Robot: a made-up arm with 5 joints.
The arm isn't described. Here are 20 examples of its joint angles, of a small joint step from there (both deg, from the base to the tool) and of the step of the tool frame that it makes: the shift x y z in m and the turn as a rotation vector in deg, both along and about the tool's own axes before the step.
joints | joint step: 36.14 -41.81 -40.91 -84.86 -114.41 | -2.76 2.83 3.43 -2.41 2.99
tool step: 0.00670 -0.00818 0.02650 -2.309 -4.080 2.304
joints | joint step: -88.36 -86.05 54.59 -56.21 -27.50 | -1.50 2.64 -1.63 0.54 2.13
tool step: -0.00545 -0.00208 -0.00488 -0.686 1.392 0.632
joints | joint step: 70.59 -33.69 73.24 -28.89 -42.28 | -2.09 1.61 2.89 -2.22 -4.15
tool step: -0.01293 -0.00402 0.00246 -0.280 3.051 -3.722
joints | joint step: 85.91 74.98 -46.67 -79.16 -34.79 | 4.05 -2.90 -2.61 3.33 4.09
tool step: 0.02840 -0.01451 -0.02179 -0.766 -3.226 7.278
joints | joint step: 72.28 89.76 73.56 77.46 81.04 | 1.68 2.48 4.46 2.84 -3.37
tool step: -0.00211 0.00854 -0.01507 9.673 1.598 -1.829
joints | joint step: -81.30 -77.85 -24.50 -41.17 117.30 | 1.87 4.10 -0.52 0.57 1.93
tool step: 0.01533 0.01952 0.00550 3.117 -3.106 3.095
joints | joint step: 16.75 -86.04 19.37 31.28 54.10 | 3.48 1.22 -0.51 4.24 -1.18
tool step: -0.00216 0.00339 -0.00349 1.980 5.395 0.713
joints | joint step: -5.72 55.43 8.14 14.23 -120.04 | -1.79 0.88 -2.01 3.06 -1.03
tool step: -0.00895 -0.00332 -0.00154 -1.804 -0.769 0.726
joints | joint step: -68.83 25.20 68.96 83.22 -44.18 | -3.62 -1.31 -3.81 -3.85 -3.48
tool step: -0.00048 0.00904 0.01401 4.365 -8.620 -3.024
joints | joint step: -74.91 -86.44 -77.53 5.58 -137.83 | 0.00 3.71 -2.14 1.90 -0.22
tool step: 0.01468 -0.01205 -0.00091 -2.196 -2.686 -0.220
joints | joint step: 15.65 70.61 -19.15 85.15 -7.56 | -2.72 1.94 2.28 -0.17 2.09
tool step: -0.00263 0.01279 -0.01646 -2.670 3.666 3.887
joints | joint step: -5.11 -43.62 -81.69 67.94 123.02 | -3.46 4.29 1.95 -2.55 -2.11
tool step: 0.00420 0.01825 -0.02910 2.266 -3.509 -4.962
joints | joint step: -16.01 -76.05 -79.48 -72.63 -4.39 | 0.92 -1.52 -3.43 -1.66 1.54
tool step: 0.01222 0.00657 -0.01831 1.308 -6.505 0.818
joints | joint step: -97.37 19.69 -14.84 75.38 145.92 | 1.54 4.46 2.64 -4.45 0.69
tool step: -0.00554 0.00685 -0.03052 1.759 -1.995 -0.834
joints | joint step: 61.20 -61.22 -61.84 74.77 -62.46 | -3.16 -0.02 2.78 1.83 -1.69
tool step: 0.00414 -0.00950 -0.00856 -3.306 3.868 -3.962
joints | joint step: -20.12 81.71 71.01 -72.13 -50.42 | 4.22 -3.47 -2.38 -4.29 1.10
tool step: 0.01559 0.01076 -0.00580 7.416 -6.987 -2.994
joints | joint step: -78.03 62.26 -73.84 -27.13 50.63 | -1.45 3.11 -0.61 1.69 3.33
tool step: -0.00485 0.02140 0.00760 3.942 1.836 2.463
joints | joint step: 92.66 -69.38 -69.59 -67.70 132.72 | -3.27 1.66 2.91 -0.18 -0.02
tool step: -0.00471 0.01868 0.01849 5.276 -0.533 1.335
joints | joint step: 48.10 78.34 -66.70 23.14 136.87 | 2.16 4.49 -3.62 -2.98 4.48
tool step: -0.00303 0.02009 -0.00723 -0.158 2.767 3.280
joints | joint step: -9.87 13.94 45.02 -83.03 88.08 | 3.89 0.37 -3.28 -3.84 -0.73
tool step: -0.01775 -0.00903 -0.00806 -7.026 2.844 1.065
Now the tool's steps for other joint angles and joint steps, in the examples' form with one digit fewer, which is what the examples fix.
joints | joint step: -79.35 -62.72 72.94 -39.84 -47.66 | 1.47 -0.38 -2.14 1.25 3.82
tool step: 0.0073 0.0034 -0.0033 0.11 -1.79 4.56
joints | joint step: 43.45 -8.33 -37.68 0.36 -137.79 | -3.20 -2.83 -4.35 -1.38 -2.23
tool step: -0.0345 0.0152 0.0082 3.69 8.00 -4.68
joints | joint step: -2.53 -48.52 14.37 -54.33 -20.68 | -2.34 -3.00 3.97 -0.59 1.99
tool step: 0.0028 0.0050 0.0078 -0.08 0.38 -0.35
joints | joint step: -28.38 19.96 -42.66 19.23 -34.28 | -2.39 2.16 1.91 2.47 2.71
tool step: -0.0266 -0.0012 -0.0089 -1.88 6.71 2.70
